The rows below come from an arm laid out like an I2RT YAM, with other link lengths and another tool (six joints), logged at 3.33 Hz.
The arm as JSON. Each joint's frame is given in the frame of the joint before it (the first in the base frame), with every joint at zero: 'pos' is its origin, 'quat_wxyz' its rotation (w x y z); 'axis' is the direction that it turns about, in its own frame. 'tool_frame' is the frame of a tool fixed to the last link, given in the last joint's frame.
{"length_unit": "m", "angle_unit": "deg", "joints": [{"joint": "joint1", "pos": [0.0, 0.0, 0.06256], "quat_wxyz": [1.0, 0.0, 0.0, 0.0], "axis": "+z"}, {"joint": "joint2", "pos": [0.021, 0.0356, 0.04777], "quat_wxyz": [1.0, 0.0, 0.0, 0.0], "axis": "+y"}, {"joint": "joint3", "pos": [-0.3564, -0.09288, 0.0], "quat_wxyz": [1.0, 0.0, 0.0, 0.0], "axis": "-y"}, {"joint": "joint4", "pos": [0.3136, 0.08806, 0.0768], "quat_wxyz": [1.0, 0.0, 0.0, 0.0], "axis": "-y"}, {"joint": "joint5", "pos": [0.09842, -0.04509, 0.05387], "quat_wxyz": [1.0, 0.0, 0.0, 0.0], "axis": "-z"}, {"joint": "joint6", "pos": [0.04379, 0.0, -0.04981], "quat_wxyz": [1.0, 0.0, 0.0, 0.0], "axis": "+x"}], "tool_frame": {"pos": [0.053, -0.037, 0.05], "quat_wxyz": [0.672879, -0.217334, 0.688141, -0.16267]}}
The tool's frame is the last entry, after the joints.
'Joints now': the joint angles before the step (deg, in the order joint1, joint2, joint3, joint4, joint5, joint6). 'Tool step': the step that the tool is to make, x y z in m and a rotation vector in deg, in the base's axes. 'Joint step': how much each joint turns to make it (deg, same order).
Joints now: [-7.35, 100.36, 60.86, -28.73, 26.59, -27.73]
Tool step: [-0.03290, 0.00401, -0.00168, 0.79, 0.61, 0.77]
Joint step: [-0.31, -4.97, -5.75, 0.44, -1.05, -0.83]
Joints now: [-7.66, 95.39, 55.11, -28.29, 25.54, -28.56]
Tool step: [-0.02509, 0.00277, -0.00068, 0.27, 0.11, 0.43]
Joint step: [-0.24, -3.97, -4.33, 0.46, -0.48, -0.59]
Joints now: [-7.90, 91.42, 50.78, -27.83, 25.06, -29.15]
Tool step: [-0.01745, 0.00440, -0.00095, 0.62, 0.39, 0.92]
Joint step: [0.00, -2.91, -2.84, -0.25, -0.86, -0.72]
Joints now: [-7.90, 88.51, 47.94, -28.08, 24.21, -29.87]
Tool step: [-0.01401, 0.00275, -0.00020, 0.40, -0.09, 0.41]
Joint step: [-0.04, -2.45, -2.31, 0.02, -0.55, -0.30]
